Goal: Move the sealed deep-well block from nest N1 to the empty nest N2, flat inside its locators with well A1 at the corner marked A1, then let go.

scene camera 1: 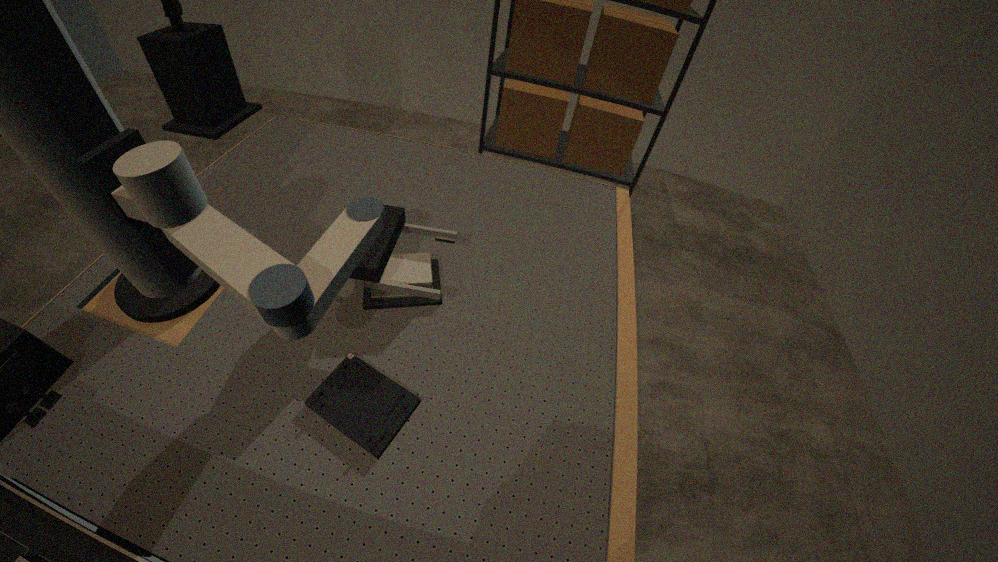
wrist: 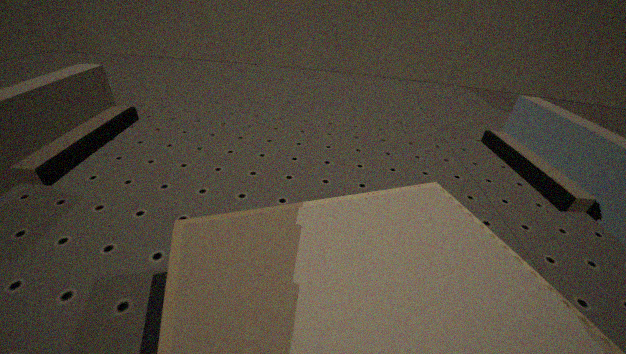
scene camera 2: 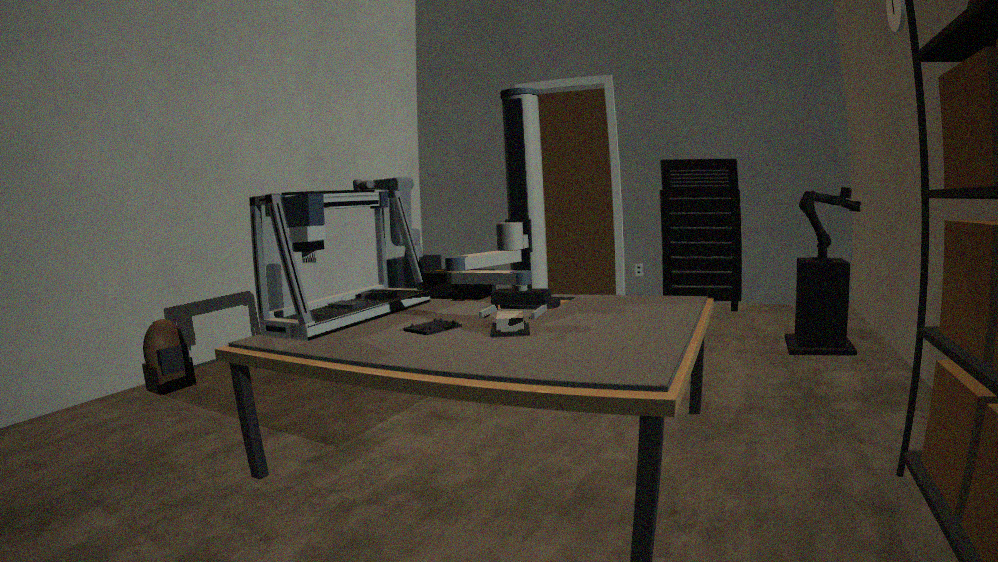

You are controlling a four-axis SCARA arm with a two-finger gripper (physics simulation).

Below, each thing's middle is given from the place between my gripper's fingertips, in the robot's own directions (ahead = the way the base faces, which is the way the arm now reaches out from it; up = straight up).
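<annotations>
With respect to the deep-well block (scene camera 1: 414, 269), my hand is 3 cm to the left of it, 9 cm past it and 4 cm above it.
</annotations>
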